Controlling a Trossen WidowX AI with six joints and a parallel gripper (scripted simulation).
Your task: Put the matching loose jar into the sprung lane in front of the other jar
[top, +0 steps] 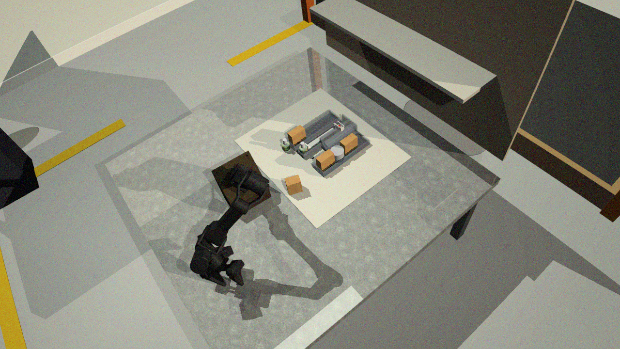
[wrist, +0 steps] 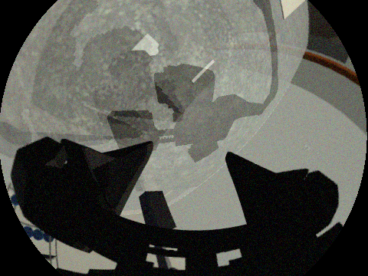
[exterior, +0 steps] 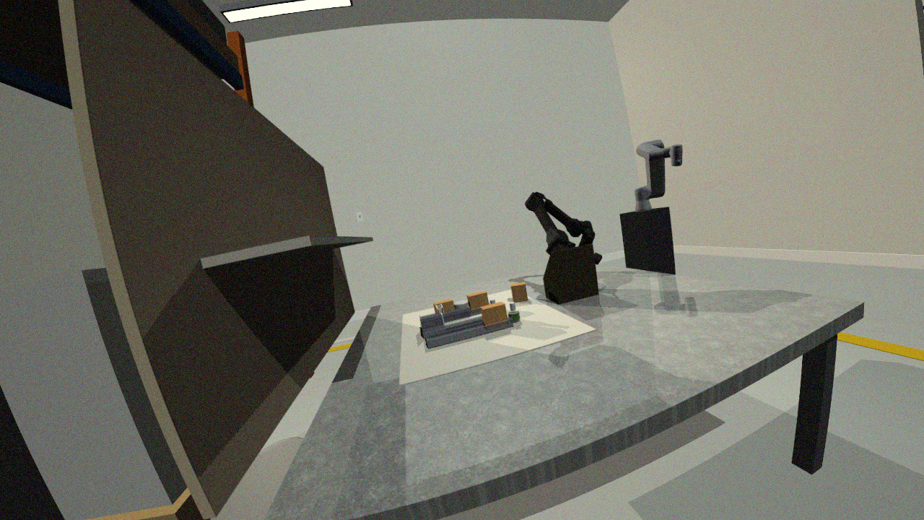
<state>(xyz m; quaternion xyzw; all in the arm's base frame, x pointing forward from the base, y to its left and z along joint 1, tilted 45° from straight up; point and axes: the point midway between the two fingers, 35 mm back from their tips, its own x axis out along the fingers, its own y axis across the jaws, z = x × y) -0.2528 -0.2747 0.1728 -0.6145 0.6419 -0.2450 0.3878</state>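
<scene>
Now: the grey cylinder 67 cm ahead of my gripper tip, 25 cm to the left of it and 1 cm below it. From my gripper tip the other things lie so: grey lane tray (71 cm ahead, 36 cm to the left, 2 cm below).
</scene>
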